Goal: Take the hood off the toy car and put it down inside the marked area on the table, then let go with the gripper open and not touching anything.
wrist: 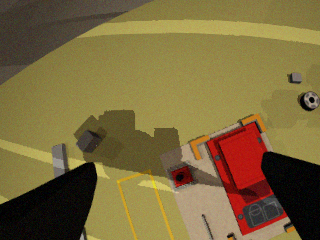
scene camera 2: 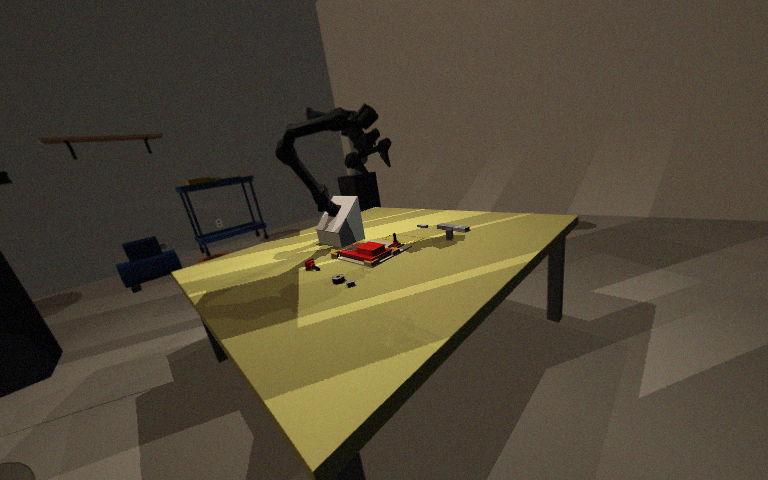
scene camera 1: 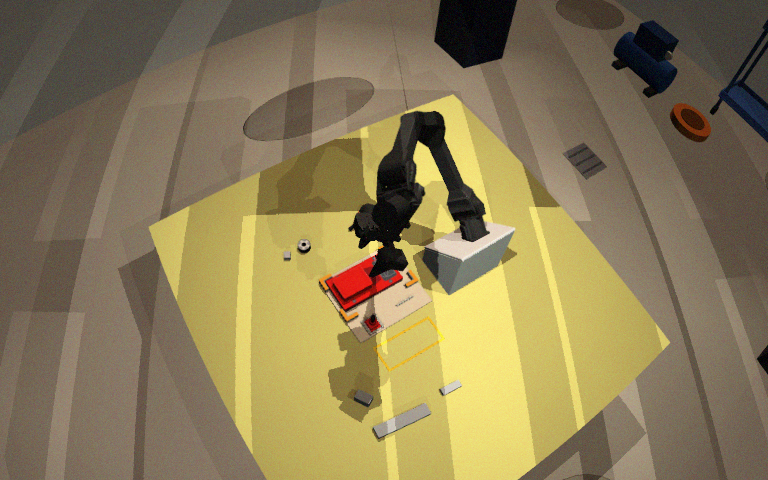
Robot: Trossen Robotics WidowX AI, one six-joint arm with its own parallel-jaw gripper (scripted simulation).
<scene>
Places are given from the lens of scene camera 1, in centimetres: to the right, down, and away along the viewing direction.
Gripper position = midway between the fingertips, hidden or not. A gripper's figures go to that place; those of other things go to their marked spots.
gripper (scene camera 1: 365, 262): -4, 5, 118
long bar (scene camera 1: 383, 429): 0, 50, 125
</scene>
